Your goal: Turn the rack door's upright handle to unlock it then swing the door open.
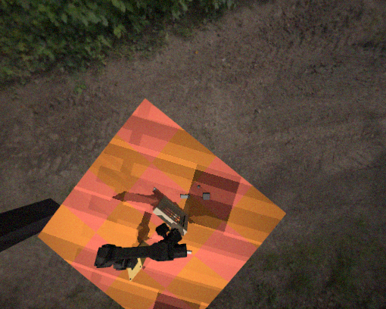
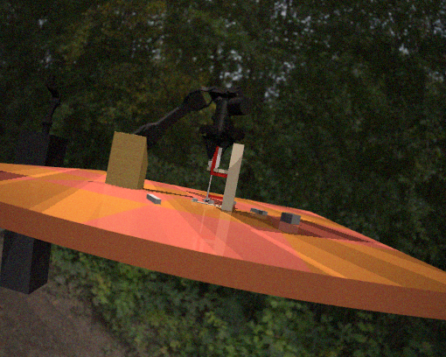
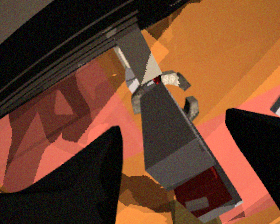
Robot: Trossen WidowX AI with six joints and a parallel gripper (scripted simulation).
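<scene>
Now: gripper tip 10 mm to the right of the door handle and 30 mm above it.
</scene>
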